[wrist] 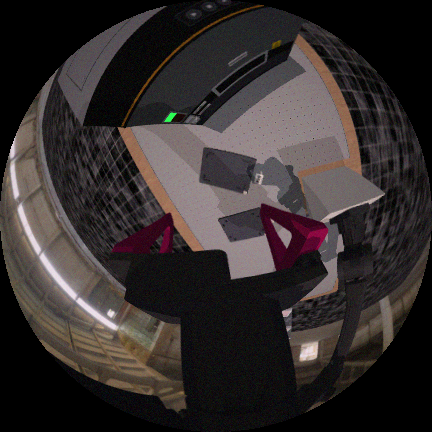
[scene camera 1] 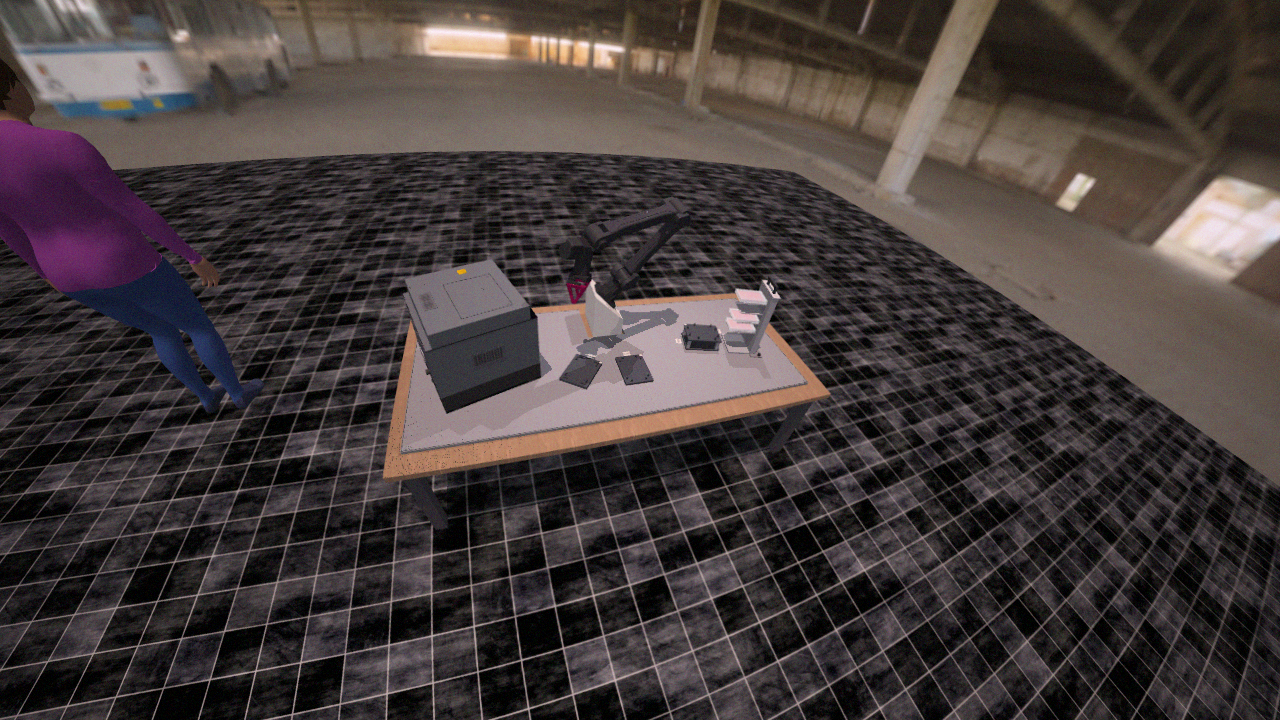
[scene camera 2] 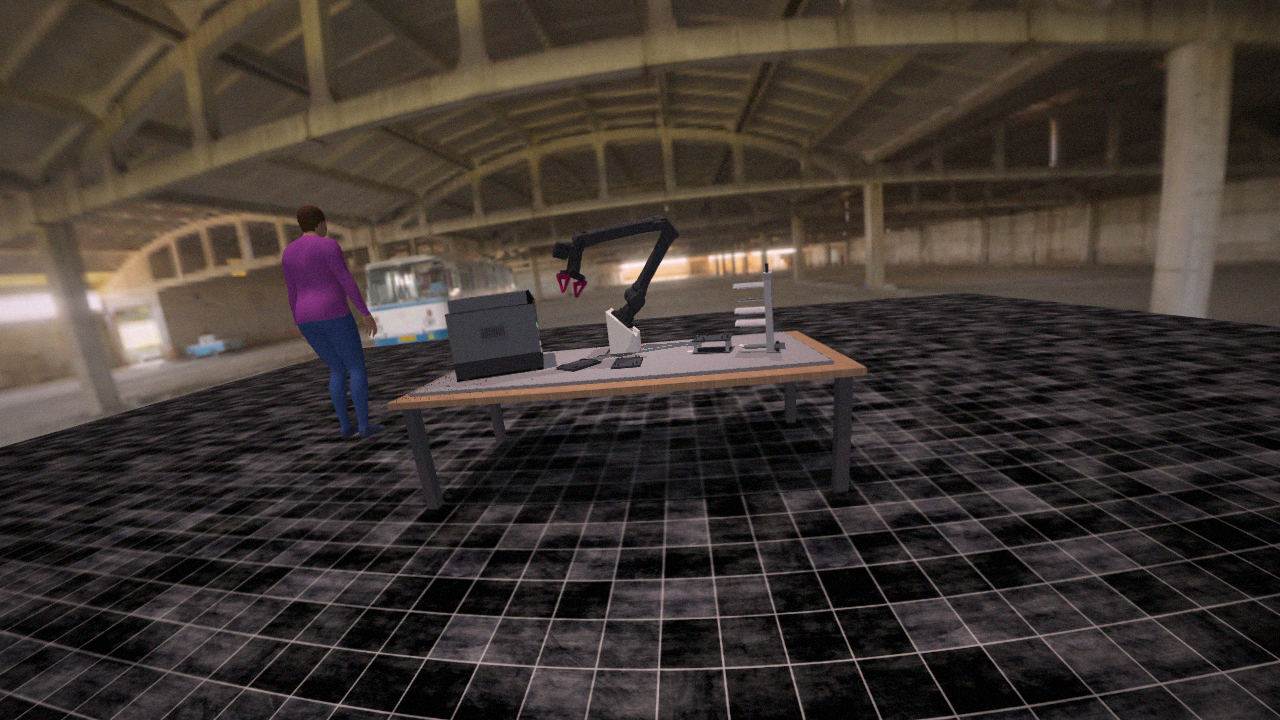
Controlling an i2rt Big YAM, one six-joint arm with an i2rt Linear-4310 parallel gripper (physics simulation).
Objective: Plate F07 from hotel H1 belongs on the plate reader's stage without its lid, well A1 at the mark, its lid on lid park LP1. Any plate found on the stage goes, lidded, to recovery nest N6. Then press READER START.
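Frame: origin at the arm's base, x ahead, y left, z up, level; millimetres.
Seen in the pictures: gripper, fingertip midpoint: point(wrist: 216, 212) point(scene camera 1: 576, 300) point(scene camera 2: 569, 295); arm's base at its link origin: point(wrist: 347, 211) point(scene camera 1: 603, 296) point(scene camera 2: 621, 320).
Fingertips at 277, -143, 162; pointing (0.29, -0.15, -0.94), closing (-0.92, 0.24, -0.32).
Observation:
Pixels of each thing's top centre, then the offset from my fingertips to it, as dx, dy, dz. "pt": a spot on its surface instead.
- dark grey plate reader at its top centre: point(scene camera 1: 465, 291) point(scene camera 2: 492, 294) +5, -387, +43
- Nest N6 at its top centre: point(wrist: 224, 171) point(scene camera 1: 581, 368) point(scene camera 2: 578, 362) +59, +25, -292
- smaller bare dark pad at a spot on its surface: point(wrist: 240, 226) point(scene camera 1: 633, 369) point(scene camera 2: 626, 361) pt +64, +242, -300
The dark grey plate reader point(scene camera 1: 487, 358) point(scene camera 2: 494, 338) point(wrist: 155, 102) stands at the table's left end. Its front shows a green light and a light-framed slot in the wrist view; no stage or plate on it can be made out. Nest N6 point(scene camera 1: 580, 370) point(scene camera 2: 579, 364) point(wrist: 225, 167) is a bare dark pad; a smaller bare dark pad point(scene camera 1: 634, 368) point(scene camera 2: 627, 362) point(wrist: 240, 226), probably LP1, lies beside it. The hotel point(scene camera 1: 766, 324) point(scene camera 2: 768, 313) holds several pale plates at the right; F07 cannot be told. My gripper point(scene camera 1: 577, 291) point(scene camera 2: 571, 293) point(wrist: 216, 212) is open and empty, high above the table beside the reader.
The white arm base point(scene camera 1: 601, 311) point(scene camera 2: 622, 334) point(wrist: 340, 194) stands at the table's back edge. A low dark fixture point(scene camera 1: 700, 337) point(scene camera 2: 712, 343) sits between the pads and the hotel. A person point(scene camera 1: 80, 205) point(scene camera 2: 313, 279) in a purple top stands beyond the reader's end of the table.

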